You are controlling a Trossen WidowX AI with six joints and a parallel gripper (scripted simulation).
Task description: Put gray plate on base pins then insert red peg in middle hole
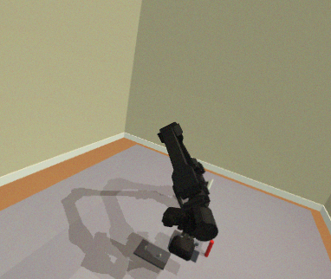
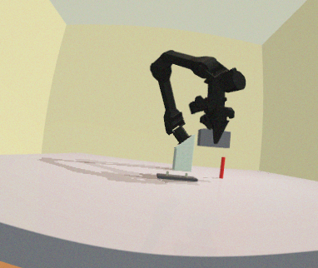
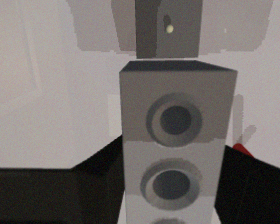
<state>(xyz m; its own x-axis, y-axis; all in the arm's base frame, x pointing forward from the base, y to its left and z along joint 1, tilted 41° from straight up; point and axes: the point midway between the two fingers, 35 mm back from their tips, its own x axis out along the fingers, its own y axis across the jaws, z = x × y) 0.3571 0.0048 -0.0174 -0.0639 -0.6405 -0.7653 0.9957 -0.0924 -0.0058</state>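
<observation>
The pin base is 11 cm below my gripper tip, 10 cm to the right of it and 2 cm behind it. The rest, counted from my gripper tip: red peg: 12 cm behind, 9 cm to the left, 8 cm below; then gray plate: 3 cm above.
</observation>
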